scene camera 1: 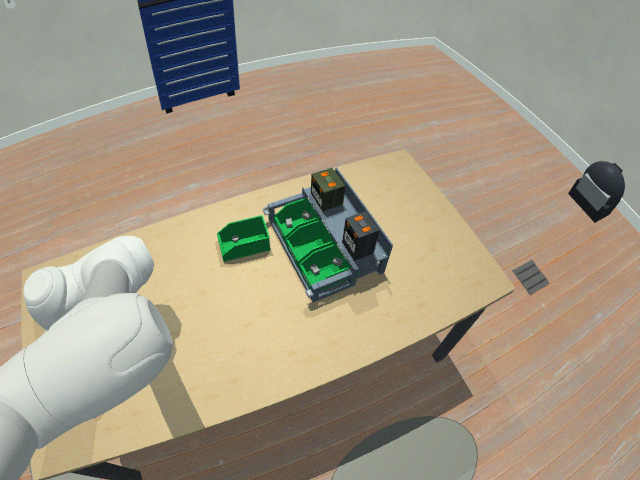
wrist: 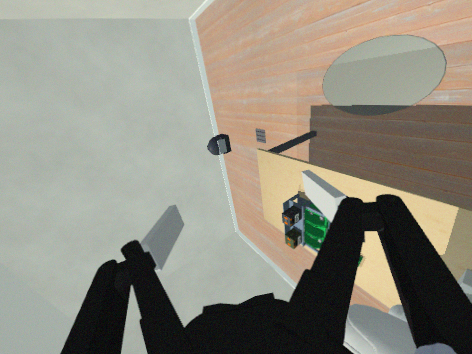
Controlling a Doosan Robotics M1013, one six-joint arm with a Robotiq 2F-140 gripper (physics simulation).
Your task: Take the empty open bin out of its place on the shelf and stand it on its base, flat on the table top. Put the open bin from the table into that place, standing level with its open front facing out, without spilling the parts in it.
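Frame: origin at the arm's base, x ahead, y left, z up, level; metres.
Where they show: gripper, between the fingertips: (wrist: 239, 199).
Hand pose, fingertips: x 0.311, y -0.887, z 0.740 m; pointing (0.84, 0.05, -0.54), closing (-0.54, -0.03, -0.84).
Observation:
After its pixels a point has its place.
The empty green open bin (scene camera 1: 311, 241) @(z -0.081, x 0.835, y -0.059 m) (wrist: 314, 230) @(z -0.060, x 0.838, y -0.039 m) sits in the middle place of the grey-blue shelf (scene camera 1: 330, 282) @(z -0.006, x 0.768, y -0.267 m), between two green bins holding grey parts. The other open bin (scene camera 1: 253, 243) @(z -0.029, x 0.643, y 0.004 m) stands upright on the table (scene camera 1: 248, 320) @(z -0.090, x 0.502, y -0.210 m) (wrist: 400, 200) @(z -0.089, x 0.380, y -0.436 m), left of the shelf, with a small grey part visible inside. In the wrist view a green sliver of it (wrist: 361, 260) @(z -0.091, x 0.541, y 0.060 m) shows beside a black finger link. My gripper (wrist: 239, 199) @(z 0.740, x 0.311, y -0.887 m) is open and empty, its two pads wide apart, up in the air away from both bins. It is hidden in the scene view.
Two dark boxes with orange tops, a rear one (scene camera 1: 328, 191) @(z 0.105, x 0.912, y -0.032 m) (wrist: 293, 238) @(z 0.093, x 0.905, y -0.031 m) and a front one (scene camera 1: 360, 237) @(z 0.130, x 0.873, y -0.252 m) (wrist: 290, 216) @(z 0.118, x 0.874, y -0.253 m), stand on the shelf behind the bins. My white arm (scene camera 1: 93, 341) @(z 0.631, x 0.215, y -0.486 m) is over the table's left end. A blue drawer cabinet (scene camera 1: 193, 54) stands beyond the table.

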